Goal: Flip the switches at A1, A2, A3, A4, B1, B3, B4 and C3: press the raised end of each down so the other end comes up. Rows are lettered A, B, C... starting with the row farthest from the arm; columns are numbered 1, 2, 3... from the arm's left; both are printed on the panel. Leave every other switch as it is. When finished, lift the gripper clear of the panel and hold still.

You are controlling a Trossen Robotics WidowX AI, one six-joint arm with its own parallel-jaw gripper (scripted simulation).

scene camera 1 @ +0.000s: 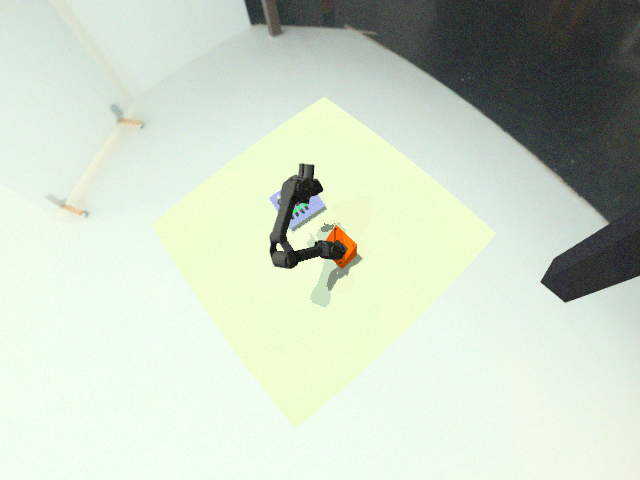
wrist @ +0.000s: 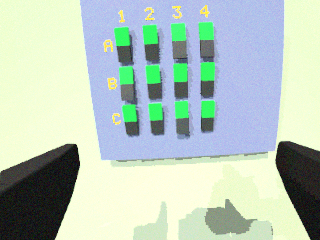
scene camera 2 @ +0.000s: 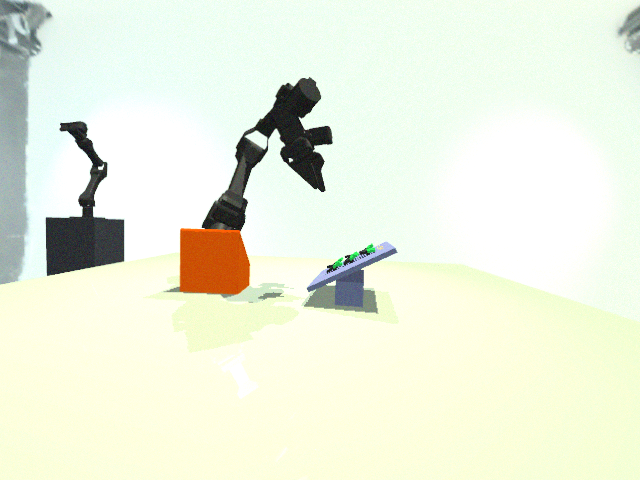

Labels:
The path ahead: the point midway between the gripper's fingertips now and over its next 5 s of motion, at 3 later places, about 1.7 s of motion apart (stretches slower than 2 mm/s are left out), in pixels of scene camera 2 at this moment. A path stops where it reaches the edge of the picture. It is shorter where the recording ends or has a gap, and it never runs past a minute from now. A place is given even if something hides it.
The gripper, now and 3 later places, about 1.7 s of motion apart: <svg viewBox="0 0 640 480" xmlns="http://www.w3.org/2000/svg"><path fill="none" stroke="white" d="M320 190L368 242L369 245L367 239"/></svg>

